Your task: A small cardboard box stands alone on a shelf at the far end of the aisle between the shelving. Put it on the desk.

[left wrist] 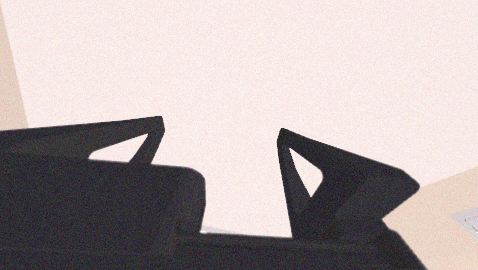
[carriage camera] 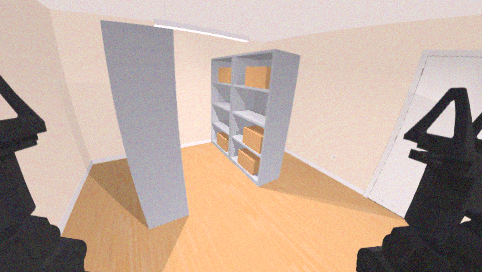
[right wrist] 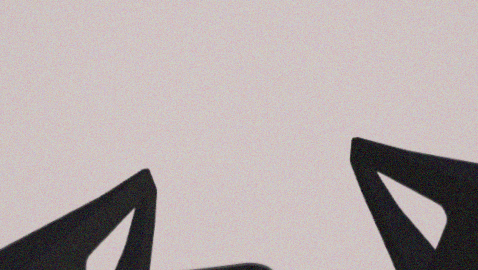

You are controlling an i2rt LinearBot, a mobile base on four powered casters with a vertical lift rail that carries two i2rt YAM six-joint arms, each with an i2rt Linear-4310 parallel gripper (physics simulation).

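Frame: origin at the left arm's base, x ahead, y left, z up, level; millimetres.
Where they show: left gripper, fingertip midpoint: [left wrist: 222,129]; right gripper, fingertip midpoint: [right wrist: 251,164].
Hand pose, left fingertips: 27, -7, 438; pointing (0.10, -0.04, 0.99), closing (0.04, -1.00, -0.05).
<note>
After its pixels a point has its place, as x, y, z.
In the carriage view a grey shelving unit [carriage camera: 284,115] {1884, -1000, -41} stands right of centre. Cardboard boxes sit in several of its compartments, such as an upper box [carriage camera: 257,77] {1987, -590, 427} and a bottom box [carriage camera: 248,161] {2009, -576, -871}. A nearer shelving unit [carriage camera: 145,125] {1021, 406, 20} stands left of centre and shows its plain end panel; its shelves are hidden. I cannot tell whether the small lone box is in view. The desk does not show. My left gripper [left wrist: 222,129] {27, -7, 438} is open and empty, raised with ceiling behind it. My right gripper [right wrist: 251,164] {37, -631, 441} is also open and empty. Both are far from the shelving.
An aisle of wooden floor [carriage camera: 210,200] {1412, -42, -1153} runs between the two units to the back wall. A white door [carriage camera: 397,175] {1284, -2562, -603} is in the right wall. A long ceiling light [carriage camera: 200,31] {1931, 149, 928} hangs above. The left wall stands beyond the nearer unit.
</note>
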